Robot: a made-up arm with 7 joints. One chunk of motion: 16 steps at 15 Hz.
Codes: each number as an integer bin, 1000 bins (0 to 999) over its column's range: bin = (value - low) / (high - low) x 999, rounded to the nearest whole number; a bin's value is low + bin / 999 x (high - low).
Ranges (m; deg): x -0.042..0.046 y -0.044..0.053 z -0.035..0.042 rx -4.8..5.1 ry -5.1..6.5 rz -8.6..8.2
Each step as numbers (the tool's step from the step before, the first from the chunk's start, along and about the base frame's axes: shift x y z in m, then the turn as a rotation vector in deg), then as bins.
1 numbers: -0.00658 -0.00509 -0.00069 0.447 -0.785 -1.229
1 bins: 402 401 445 529 372 438
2 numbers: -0.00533 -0.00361 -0.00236 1.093 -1.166 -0.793
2 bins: 416 416 423 595 339 464
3 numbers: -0.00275 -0.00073 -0.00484 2.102 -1.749 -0.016
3 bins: 446 446 391 696 289 510
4 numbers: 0.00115 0.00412 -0.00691 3.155 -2.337 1.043
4 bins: 490 496 364 803 238 573
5 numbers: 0.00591 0.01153 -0.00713 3.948 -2.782 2.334
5 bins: 544 572 362 883 200 650
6 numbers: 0.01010 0.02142 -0.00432 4.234 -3.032 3.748
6 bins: 591 674 398 912 178 734
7 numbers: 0.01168 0.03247 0.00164 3.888 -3.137 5.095
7 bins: 609 788 475 877 169 814
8 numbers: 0.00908 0.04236 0.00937 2.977 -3.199 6.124
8 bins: 580 889 576 785 164 876
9 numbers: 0.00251 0.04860 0.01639 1.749 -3.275 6.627
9 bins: 505 954 667 661 157 905
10 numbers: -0.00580 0.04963 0.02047 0.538 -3.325 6.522
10 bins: 411 964 720 539 153 899
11 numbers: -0.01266 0.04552 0.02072 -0.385 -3.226 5.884
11 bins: 333 922 723 446 161 861
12 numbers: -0.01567 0.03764 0.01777 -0.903 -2.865 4.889
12 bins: 299 841 685 393 192 802
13 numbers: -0.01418 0.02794 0.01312 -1.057 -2.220 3.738
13 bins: 316 741 624 378 248 734
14 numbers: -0.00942 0.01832 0.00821 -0.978 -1.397 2.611
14 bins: 370 642 561 386 319 667
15 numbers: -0.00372 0.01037 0.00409 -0.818 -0.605 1.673
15 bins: 435 560 507 402 387 611
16 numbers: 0.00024 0.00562 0.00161 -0.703 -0.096 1.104
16 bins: 480 511 475 413 431 577
